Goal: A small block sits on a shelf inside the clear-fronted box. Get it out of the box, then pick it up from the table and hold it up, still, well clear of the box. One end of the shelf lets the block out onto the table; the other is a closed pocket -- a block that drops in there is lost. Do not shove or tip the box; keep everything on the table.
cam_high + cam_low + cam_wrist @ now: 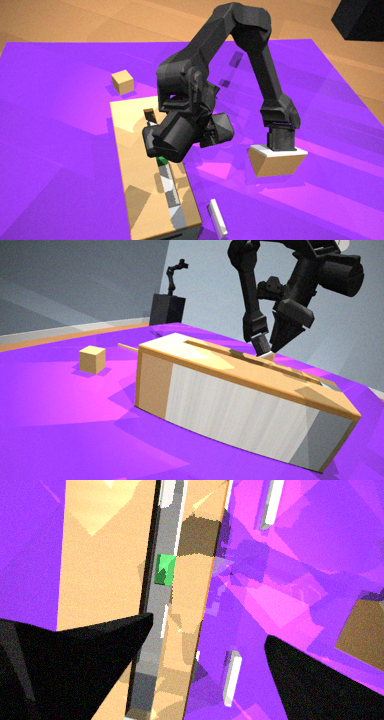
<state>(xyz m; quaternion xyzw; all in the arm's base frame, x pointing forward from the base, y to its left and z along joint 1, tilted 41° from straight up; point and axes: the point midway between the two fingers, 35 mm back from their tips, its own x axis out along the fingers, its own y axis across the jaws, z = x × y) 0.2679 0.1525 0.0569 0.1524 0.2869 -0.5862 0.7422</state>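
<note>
Right now my gripper tip is 7 cm above the green block, 6 cm short of it and 2 cm to the left of it. The rest, counted from my gripper tip: long box (10 cm below, 4 cm ahead, 2 cm to the right); then thin tan stick (42 cm to the right, 15 cm below, 1 cm behind).
</note>
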